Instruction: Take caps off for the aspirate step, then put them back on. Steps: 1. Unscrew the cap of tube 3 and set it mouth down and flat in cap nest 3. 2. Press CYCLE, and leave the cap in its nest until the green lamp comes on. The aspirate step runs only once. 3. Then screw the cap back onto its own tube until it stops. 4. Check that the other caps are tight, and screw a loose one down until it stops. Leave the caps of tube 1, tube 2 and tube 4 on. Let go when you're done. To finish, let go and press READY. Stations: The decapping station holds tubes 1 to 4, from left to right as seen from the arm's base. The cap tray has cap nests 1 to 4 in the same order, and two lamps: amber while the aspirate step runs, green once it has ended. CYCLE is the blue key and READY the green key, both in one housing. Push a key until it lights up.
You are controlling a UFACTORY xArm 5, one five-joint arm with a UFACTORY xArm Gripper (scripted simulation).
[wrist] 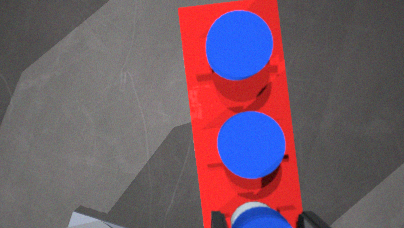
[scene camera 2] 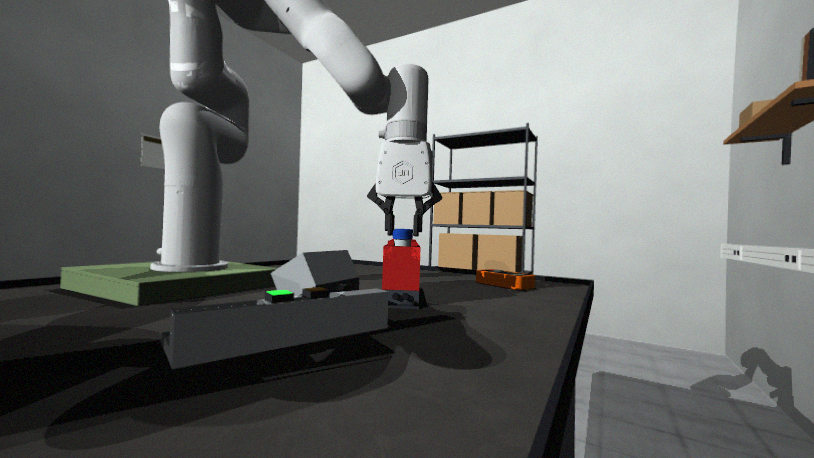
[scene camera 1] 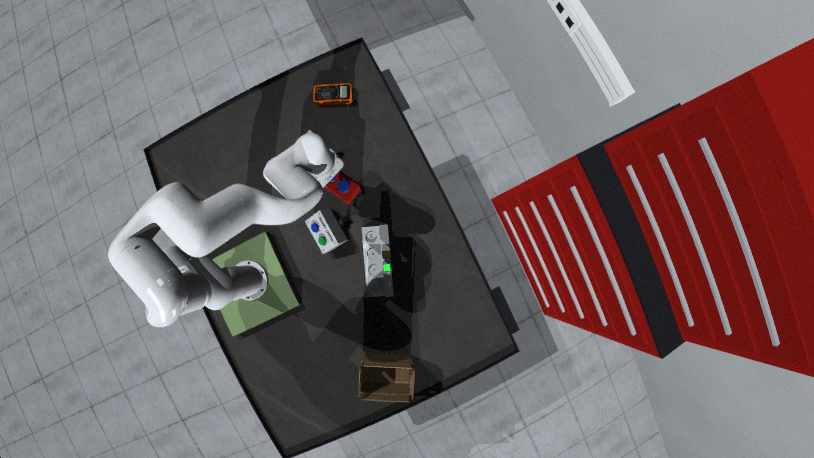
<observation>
I see my gripper, an orange multimeter, a cardboard box and a key housing.
</observation>
